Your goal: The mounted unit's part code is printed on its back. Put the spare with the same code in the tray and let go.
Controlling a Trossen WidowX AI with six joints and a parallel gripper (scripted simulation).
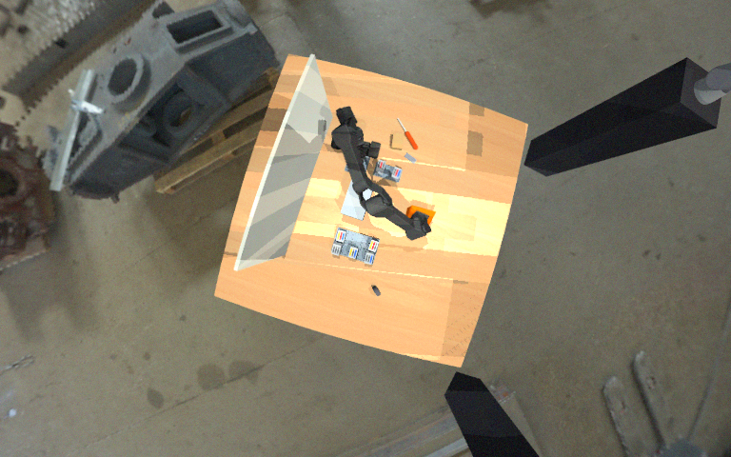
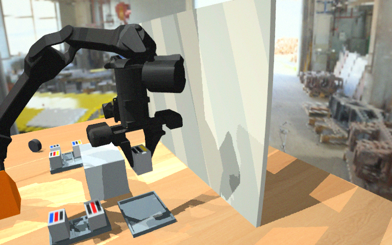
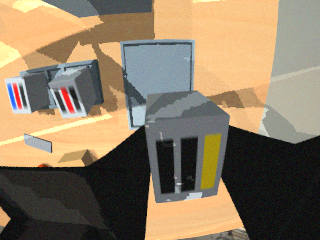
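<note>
Now: gripper tip 130 mm above the grey tray. From my gripper tip the other things lie so: mounted unit: 70 mm behind, 190 mm to the left, 80 mm below; then wall panel: 180 mm ahead, 190 mm to the left, 90 mm above; then wooden block: 140 mm behind, 150 mm to the right, 120 mm below.
</note>
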